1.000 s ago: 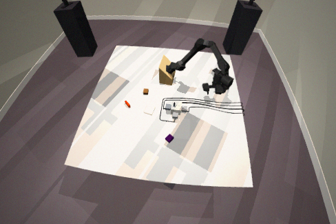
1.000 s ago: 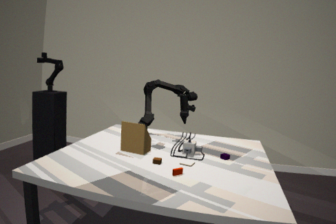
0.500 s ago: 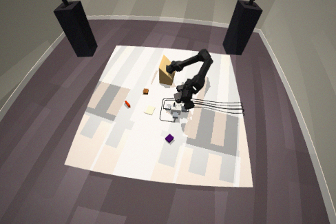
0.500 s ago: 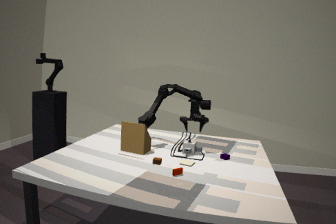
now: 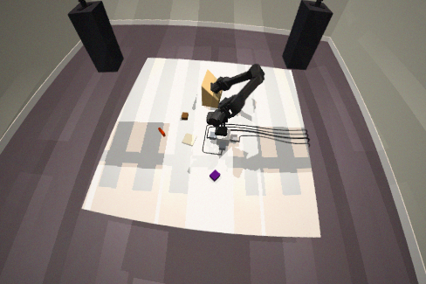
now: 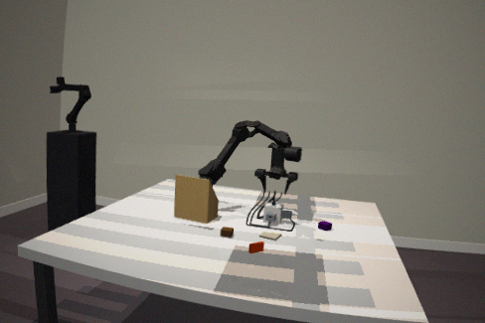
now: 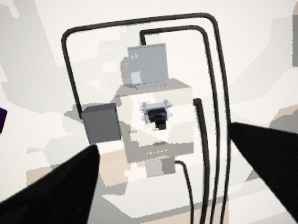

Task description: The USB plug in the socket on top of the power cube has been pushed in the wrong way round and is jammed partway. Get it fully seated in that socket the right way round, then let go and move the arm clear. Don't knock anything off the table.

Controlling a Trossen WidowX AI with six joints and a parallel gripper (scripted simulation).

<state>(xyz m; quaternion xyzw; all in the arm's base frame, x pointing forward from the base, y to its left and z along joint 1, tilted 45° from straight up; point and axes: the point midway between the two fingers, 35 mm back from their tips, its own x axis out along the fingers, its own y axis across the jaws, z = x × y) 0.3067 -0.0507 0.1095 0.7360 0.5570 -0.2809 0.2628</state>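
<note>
Now: the USB plug 4 cm below my gripper tip. From my gripper tip the other things lie so: cream card (19 cm to the right, 13 cm below); purple block (24 cm ahead, 12 cm below, 3 cm to the right); brown block (23 cm to the right, 17 cm behind, 12 cm below).
</note>
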